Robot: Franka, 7 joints.
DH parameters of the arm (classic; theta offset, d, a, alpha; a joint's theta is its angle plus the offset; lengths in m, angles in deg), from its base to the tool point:
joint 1: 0 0.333 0 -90
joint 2: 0 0 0 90
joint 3: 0 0.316 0.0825 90
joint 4: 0 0 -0.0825 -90
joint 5: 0 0.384 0 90
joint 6: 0 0 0.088 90
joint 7: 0 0.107 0 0
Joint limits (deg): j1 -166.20..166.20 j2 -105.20..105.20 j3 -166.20..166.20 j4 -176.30..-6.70 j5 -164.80..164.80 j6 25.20..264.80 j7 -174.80..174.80
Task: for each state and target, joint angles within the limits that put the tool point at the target. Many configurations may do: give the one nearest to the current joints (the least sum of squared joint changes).
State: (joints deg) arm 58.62 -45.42 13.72 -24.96 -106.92 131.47 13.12
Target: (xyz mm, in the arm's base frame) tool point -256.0 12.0 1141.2
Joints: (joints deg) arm 43.58 -33.60 32.31 -39.74 -106.98 138.98 13.12
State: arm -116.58 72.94 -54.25 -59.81 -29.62 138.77 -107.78
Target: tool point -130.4 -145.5 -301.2
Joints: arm -106.31 98.84 -7.08 -101.80 -27.26 131.72 -107.78
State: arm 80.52 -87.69 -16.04 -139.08 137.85 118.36 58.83
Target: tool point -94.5 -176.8 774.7
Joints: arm 103.35 -105.20 5.10 -144.29 127.32 85.01 58.83
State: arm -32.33 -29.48 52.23 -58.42 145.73 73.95 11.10
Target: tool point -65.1 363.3 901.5
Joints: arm -18.09 -37.00 44.14 -77.33 134.71 30.11 11.10
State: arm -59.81 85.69 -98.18 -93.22 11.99 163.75 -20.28
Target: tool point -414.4 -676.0 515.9
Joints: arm -83.24 81.11 -98.57 -66.72 10.91 163.91 -20.28
